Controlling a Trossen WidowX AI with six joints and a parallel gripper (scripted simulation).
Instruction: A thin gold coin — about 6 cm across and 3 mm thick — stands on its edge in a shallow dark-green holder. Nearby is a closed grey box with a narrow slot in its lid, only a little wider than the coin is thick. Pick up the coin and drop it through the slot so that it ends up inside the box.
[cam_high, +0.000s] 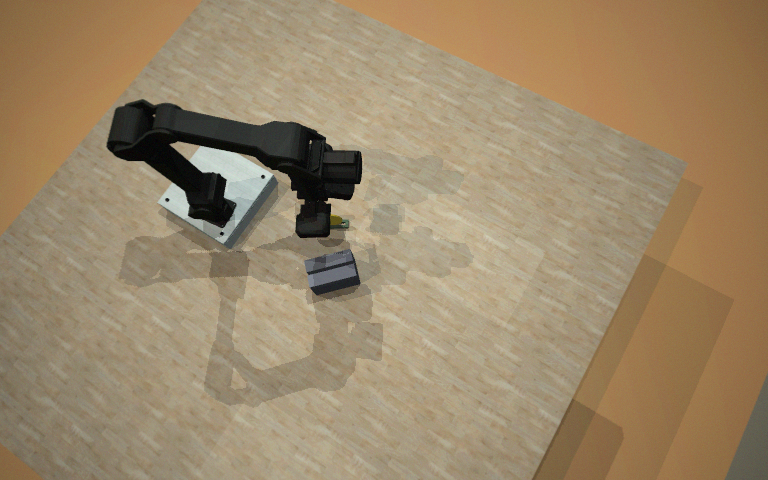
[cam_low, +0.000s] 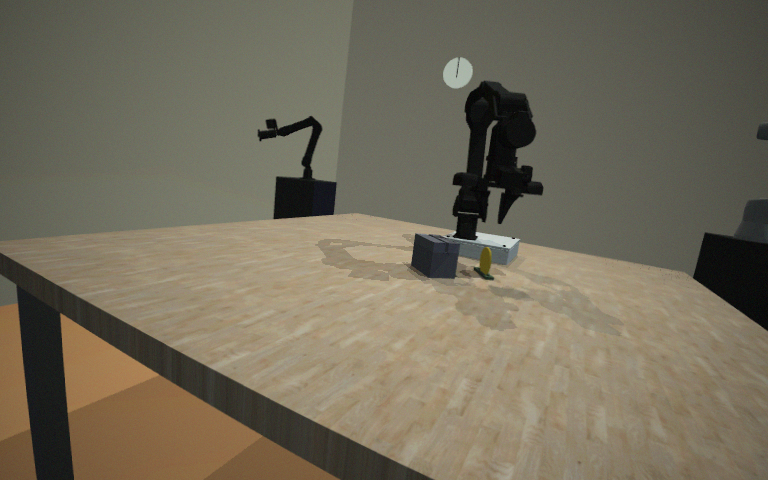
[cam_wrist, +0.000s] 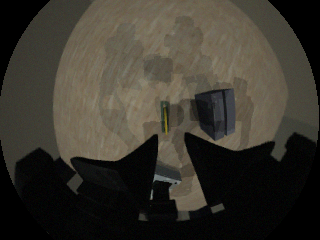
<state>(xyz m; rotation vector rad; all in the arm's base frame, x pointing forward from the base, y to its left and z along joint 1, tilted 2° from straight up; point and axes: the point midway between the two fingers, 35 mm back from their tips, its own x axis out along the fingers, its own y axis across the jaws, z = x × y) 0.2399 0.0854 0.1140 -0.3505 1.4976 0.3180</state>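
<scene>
My gripper tip is now 90 mm above the coin and 10 mm past it.
</scene>
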